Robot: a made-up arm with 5 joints.
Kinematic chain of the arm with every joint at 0, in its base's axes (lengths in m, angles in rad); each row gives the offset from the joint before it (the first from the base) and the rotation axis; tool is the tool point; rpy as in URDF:
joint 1: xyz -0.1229 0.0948 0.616 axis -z
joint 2: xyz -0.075 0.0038 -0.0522 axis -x
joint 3: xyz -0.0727 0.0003 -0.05 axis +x
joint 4: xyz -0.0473 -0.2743 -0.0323 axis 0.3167 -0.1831 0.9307
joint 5: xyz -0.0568 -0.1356 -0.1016 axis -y
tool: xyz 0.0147 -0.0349 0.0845 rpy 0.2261 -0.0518 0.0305
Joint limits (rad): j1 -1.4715..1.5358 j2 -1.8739..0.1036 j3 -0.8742..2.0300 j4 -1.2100..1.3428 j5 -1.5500..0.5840
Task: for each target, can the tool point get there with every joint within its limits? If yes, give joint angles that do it. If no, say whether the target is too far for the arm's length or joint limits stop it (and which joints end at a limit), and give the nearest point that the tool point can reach.
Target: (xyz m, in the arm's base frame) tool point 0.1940 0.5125 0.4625
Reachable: yes | joints 0.9863 -1.5701 1.1459 0.0353 -0.8305
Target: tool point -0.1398 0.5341 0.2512
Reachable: yes | joints 0.3730 -1.0935 1.1334 -0.0289 -1.0616
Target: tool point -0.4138 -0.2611 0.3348
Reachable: yes | joints 0.0254 -0.7466 -0.4651 -0.6534 -1.1547
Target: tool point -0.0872 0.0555 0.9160
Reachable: no: joint limits stop it (at a limit: joint 1, joint 2, joint 3, joint 5) | nearest point -0.0026 0.1290 0.8586 | short by 0.126 m
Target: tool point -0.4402 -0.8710 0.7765
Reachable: no: too far | nearest point -0.2872 -0.4052 0.6498 | short by 0.506 m
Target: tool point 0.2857 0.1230 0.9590
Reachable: no: joint limits stop it (at a limit: joint 1, joint 2, joint 5) | nearest point 0.2196 0.1945 0.8915 | short by 0.118 m
